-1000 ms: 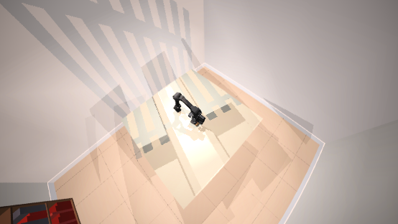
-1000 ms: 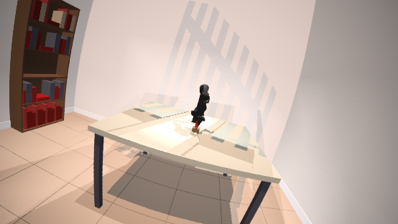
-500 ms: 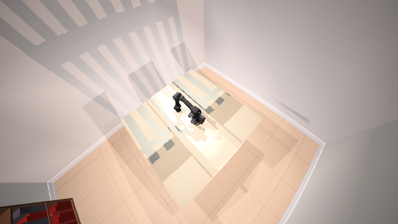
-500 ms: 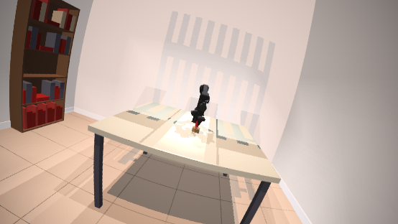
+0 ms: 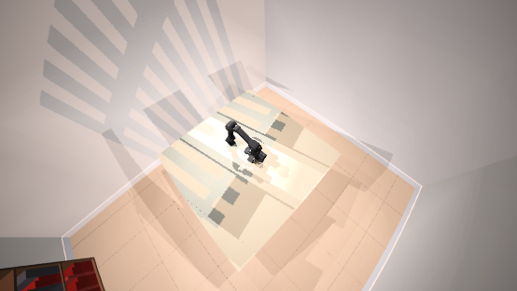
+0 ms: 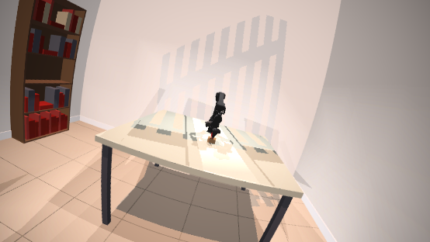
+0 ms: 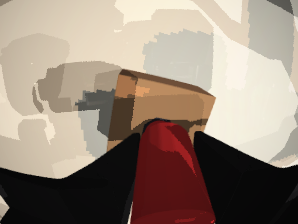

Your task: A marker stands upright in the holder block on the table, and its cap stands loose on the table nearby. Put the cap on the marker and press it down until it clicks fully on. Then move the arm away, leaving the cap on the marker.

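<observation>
Now: the red cap 30 mm above my gripper tip and 10 mm ahead of it. From my gripper tip the other things lie so: wooden holder block: 20 mm below.
</observation>
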